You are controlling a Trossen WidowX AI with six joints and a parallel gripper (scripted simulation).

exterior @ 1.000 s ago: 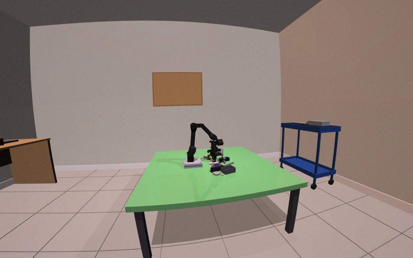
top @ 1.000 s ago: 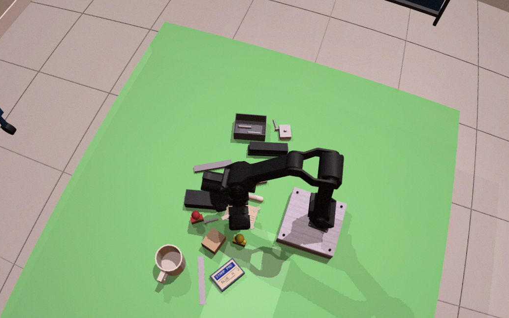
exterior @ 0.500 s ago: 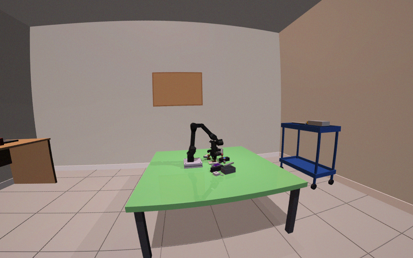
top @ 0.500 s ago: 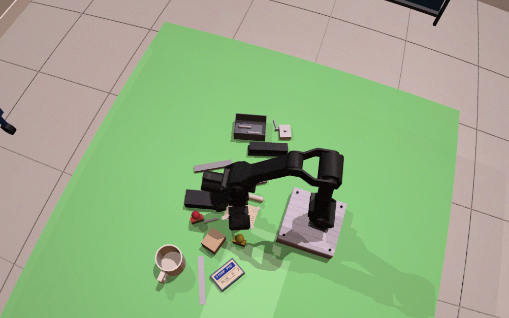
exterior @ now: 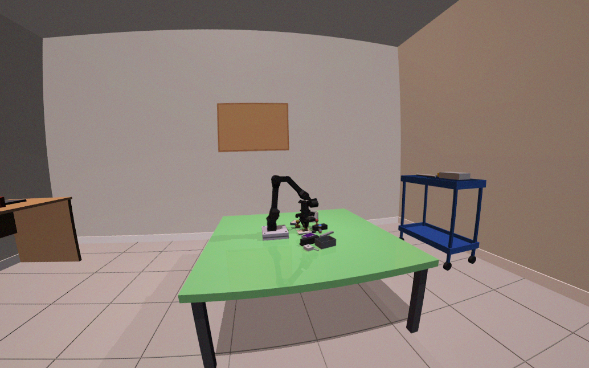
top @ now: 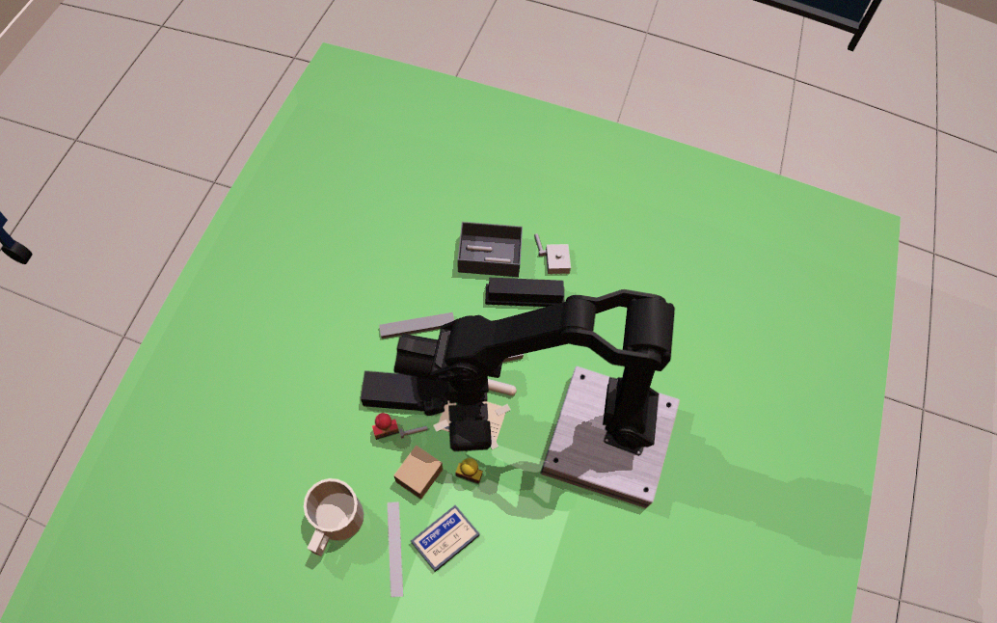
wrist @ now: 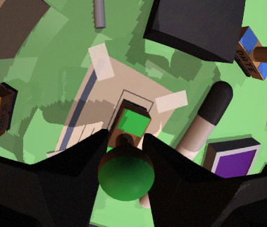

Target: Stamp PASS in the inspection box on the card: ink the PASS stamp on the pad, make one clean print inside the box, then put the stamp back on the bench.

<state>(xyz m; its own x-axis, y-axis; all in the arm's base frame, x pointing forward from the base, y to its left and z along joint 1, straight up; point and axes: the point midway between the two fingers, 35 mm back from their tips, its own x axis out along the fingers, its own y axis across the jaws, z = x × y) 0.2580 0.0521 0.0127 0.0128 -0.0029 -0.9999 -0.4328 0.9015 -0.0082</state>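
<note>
The taped card lies 3 cm below my gripper tip, 1 cm to the left of it and 1 cm behind it. The rest, counted from my gripper tip: green-knobbed PASS stamp right at my gripper tip; then yellow stamp 10 cm to the left, 4 cm behind; then marker 5 cm to the right, 2 cm below, 2 cm ahead.
</note>
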